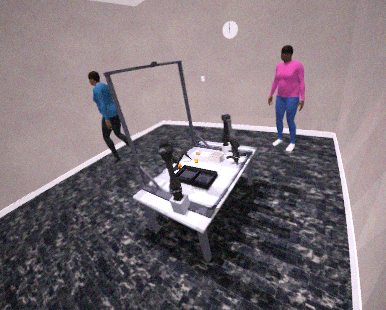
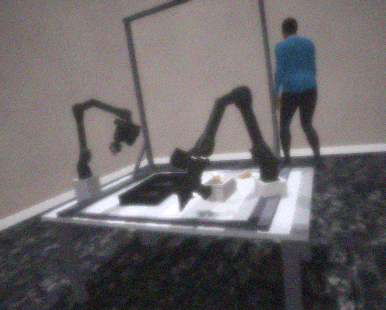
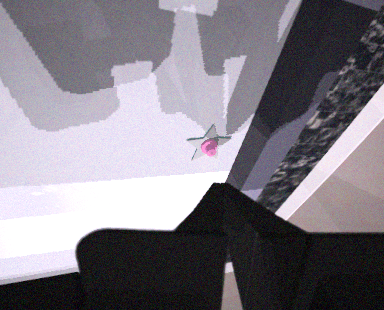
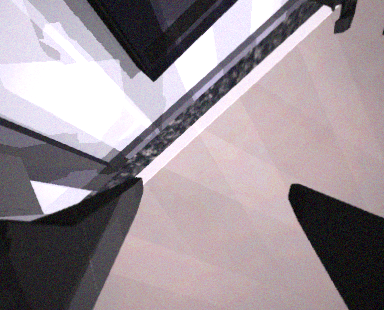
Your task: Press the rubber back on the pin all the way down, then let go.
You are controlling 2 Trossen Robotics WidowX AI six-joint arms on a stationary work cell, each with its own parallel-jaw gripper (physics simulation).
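Pixels of known places: left gripper, fingertip midpoint: (image 1: 237, 164) (image 2: 180, 211) (image 3: 219, 189); right gripper, fingertip midpoint: (image 1: 189, 165) (image 2: 116, 149) (image 4: 215, 187); left arm's base, link origin: (image 1: 225, 144) (image 2: 269, 179); right arm's base, link origin: (image 1: 178, 197) (image 2: 85, 177).
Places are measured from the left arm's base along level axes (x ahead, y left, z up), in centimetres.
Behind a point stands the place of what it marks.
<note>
A small pink rubber (image 3: 208, 147) @[x 37.7, y 5.1, z -6.6 cm] sits on a star-shaped pin (image 3: 213, 134) @[x 37.3, y 5.7, z -7.0 cm] that lies flat on the white table top (image 3: 114, 154) @[x 35.2, y 0.0, z -7.2 cm], near the dark border strip. My left gripper (image 3: 219, 189) @[x 38.6, y 4.6, z -4.1 cm] (image 1: 236, 161) @[x 38.6, y 4.6, z -4.1 cm] (image 2: 182, 206) @[x 38.6, y 4.6, z -4.1 cm] is shut and empty. Its tip hangs a little above the table, short of the pin and clear of the rubber. My right gripper (image 4: 215, 187) @[x 62.9, y -37.9, z 18.6 cm] (image 2: 115, 148) @[x 62.9, y -37.9, z 18.6 cm] is open and empty. It is held high over the far side of the table and faces the wall.
A black two-part tray (image 1: 204, 185) @[x 63.7, y -29.0, z -3.1 cm] (image 2: 139, 200) @[x 55.0, y -20.5, z -4.5 cm] (image 4: 129, 37) @[x 60.9, y -31.8, z -3.4 cm] lies mid-table. A white box (image 1: 216, 157) @[x 23.6, y -13.9, z -1.2 cm] (image 2: 225, 189) @[x 17.3, y -7.3, z -2.8 cm] stands beside the left arm, with small orange pieces (image 1: 198, 152) @[x 0.4, y -33.0, z -4.7 cm] (image 2: 244, 175) @[x 0.2, y -32.1, z -5.5 cm] nearby. A tall grey frame (image 1: 182, 89) @[x -22.1, y -39.8, z 66.4 cm] rises behind. Two people (image 1: 288, 83) (image 1: 104, 101) stand off the table.
</note>
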